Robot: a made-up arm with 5 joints.
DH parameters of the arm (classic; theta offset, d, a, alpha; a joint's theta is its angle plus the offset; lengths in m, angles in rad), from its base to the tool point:
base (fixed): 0 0 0.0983 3.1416
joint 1: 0 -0.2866 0.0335 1.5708
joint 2: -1.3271 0 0.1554 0
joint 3: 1.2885 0 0.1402 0
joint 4: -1.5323 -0.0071 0 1.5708
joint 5: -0.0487 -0.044 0 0
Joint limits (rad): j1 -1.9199..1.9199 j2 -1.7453..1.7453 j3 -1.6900..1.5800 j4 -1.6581..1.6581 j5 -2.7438..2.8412
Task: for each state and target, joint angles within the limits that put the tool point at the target. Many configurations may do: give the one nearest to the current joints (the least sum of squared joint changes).
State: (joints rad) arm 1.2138 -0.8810 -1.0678 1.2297 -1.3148
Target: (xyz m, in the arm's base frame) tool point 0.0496 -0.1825 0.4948
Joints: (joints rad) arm 1.7940 -0.1730 -0.4277 1.3653 -1.3148
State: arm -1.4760 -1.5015 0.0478 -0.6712 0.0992
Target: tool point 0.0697 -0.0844 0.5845
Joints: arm -1.1643 -0.9444 -0.5993 -0.5119 0.0992
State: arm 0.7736 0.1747 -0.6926 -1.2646 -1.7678
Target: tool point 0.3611 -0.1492 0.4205
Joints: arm 0.4928 0.5479 -0.4011 -1.2793 -1.7678
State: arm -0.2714 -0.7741 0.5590 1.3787 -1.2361
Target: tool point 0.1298 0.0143 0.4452
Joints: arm -0.6329 -1.2284 0.4568 1.4887 -1.2361
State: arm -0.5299 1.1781 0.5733 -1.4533 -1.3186
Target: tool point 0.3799 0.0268 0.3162
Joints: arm -0.1200 0.6103 0.2251 -1.5183 -1.3186
